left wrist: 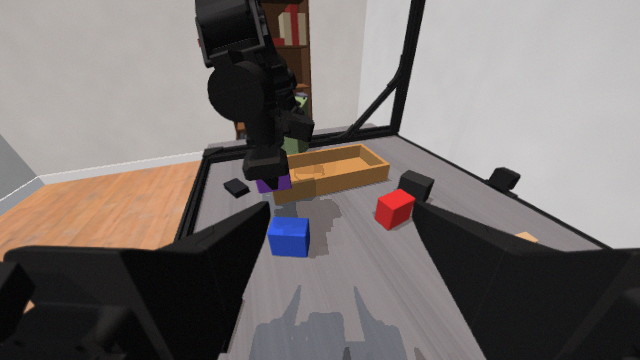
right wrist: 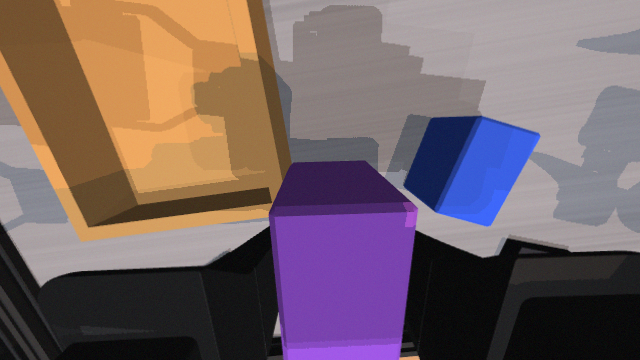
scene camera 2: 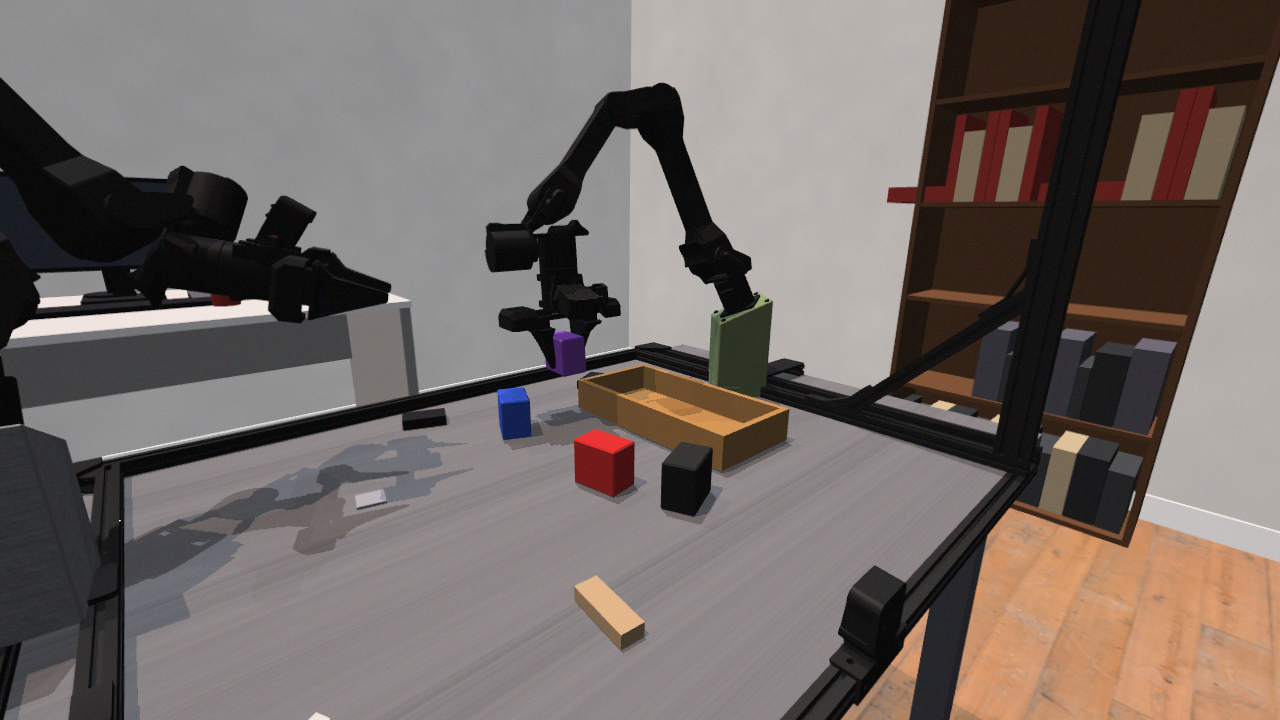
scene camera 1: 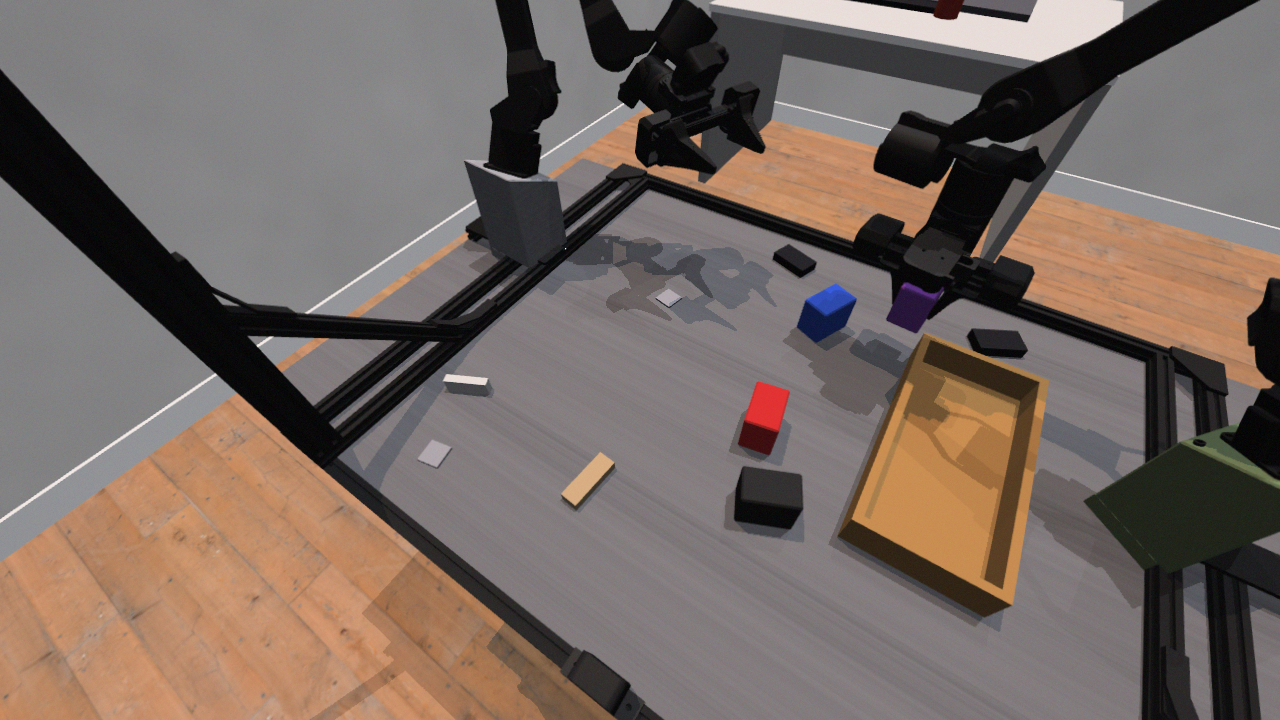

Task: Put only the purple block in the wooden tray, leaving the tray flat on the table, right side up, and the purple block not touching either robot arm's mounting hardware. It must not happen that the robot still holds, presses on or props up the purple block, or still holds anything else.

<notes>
In view: the left gripper point(scene camera 2: 389, 293), the right gripper point(scene camera 1: 911, 310) and a wooden tray point(scene camera 1: 957, 480).
The wooden tray shows as well in the left wrist view point(left wrist: 314, 173), in the right wrist view point(right wrist: 143, 123) and in scene camera 2 point(scene camera 2: 667, 408). The left gripper is seen too in the left wrist view point(left wrist: 340, 208) and in scene camera 1 point(scene camera 1: 740, 160). The right gripper shows as well in the left wrist view point(left wrist: 274, 182), in the right wrist view point(right wrist: 330, 222) and in scene camera 2 point(scene camera 2: 565, 365).
</notes>
